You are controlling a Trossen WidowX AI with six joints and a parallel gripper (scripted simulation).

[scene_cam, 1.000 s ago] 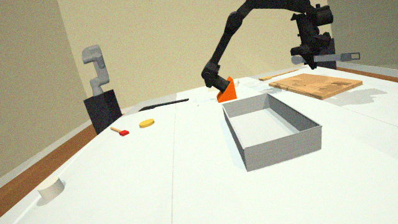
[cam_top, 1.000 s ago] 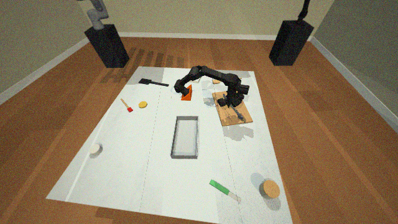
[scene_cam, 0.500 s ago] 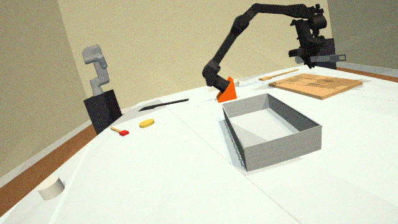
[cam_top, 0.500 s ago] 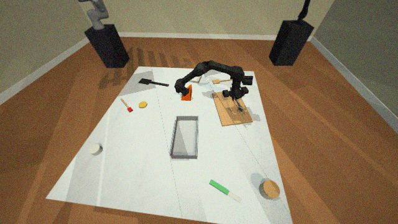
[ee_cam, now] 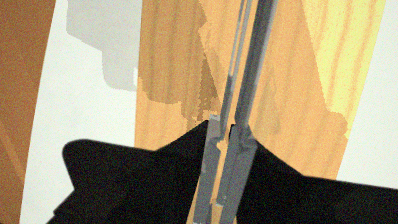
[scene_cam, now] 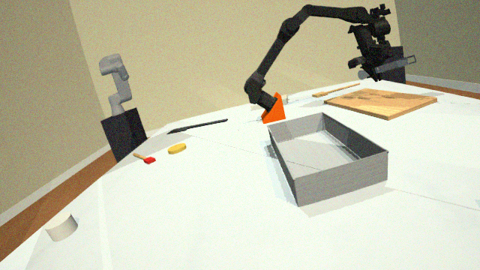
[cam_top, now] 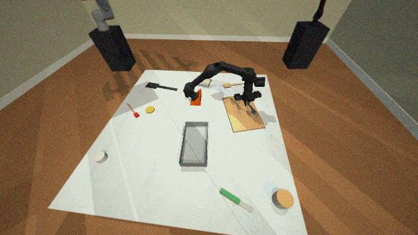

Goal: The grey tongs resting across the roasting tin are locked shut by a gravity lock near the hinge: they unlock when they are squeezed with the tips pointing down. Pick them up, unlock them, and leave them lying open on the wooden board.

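Right now my gripper tip is 70 mm above the wooden board and 20 mm to the left of it. From my gripper tip the other things lie so: black lock piece 70 mm ahead, 60 mm above, 10 mm to the left; then white block 400 mm behind, 370 mm to the right, 60 mm below; then grey roasting tin 370 mm to the right, 290 mm ahead, 50 mm below.
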